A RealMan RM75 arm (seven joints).
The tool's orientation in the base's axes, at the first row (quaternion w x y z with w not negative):
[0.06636, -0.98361, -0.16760, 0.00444]
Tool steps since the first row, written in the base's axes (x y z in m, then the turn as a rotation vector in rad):
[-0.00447, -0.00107, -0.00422, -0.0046, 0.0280, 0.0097]
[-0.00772, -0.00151, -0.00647, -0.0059, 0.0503, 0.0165]
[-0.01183, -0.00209, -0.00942, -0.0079, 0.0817, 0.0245]
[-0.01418, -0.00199, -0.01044, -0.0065, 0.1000, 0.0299]
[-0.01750, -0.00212, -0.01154, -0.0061, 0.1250, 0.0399]
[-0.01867, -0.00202, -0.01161, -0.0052, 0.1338, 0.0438]
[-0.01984, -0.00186, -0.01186, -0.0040, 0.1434, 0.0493]
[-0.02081, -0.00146, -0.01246, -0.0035, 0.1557, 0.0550]
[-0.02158, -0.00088, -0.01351, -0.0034, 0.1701, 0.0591]
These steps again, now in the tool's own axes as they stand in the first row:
[-0.00463, 0.00009, 0.00418, 0.0050, -0.0290, -0.0059]
[-0.00787, -0.00027, 0.00646, 0.0113, -0.0512, -0.0097]
[-0.01198, -0.00070, 0.00943, 0.0199, -0.0822, -0.0135]
[-0.01418, -0.00143, 0.01053, 0.0273, -0.0996, -0.0165]
[-0.01737, -0.00225, 0.01171, 0.0361, -0.1242, -0.0232]
[-0.01844, -0.00272, 0.01182, 0.0399, -0.1326, -0.0260]
[-0.01950, -0.00322, 0.01213, 0.0443, -0.1419, -0.0302]
[-0.02029, -0.00384, 0.01281, 0.0489, -0.1540, -0.0343]
[-0.02084, -0.00450, 0.01395, 0.0538, -0.1680, -0.0365]

